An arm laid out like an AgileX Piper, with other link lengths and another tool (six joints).
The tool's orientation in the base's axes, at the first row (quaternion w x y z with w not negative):
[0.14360 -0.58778 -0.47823 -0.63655]
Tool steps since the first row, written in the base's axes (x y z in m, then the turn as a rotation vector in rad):
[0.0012 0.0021 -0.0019 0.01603 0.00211 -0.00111]
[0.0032 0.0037 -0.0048 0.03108 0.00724 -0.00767]
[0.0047 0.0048 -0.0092 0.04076 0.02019 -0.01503]
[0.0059 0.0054 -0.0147 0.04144 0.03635 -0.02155]
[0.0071 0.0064 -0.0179 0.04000 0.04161 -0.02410]
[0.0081 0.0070 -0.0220 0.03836 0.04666 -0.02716]
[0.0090 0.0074 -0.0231 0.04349 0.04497 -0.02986]
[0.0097 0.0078 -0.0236 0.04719 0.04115 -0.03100]
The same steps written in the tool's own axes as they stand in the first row. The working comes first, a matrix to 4 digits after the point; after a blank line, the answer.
The tool's axes in the first row as the columns of a matrix, in the base's axes (used below as rounded here):
[-0.2678 0.7450 0.6110]
[0.3794 -0.5014 0.7776]
[0.8856 0.4400 -0.1484]

[-0.0012 -0.0010 0.0026 -0.00448 0.01040 0.01160]
[-0.0037 -0.0016 0.0055 -0.01237 0.01615 0.02576]
[-0.0076 -0.0030 0.0080 -0.01657 0.01363 0.04283]
[-0.0125 -0.0048 0.0100 -0.01639 0.00316 0.05678]
[-0.0153 -0.0058 0.0120 -0.01627 -0.00167 0.06037]
[-0.0190 -0.0072 0.0137 -0.01662 -0.00677 0.06375]
[-0.0201 -0.0072 0.0147 -0.02103 -0.00329 0.06597]
[-0.0205 -0.0071 0.0155 -0.02448 0.00088 0.06543]

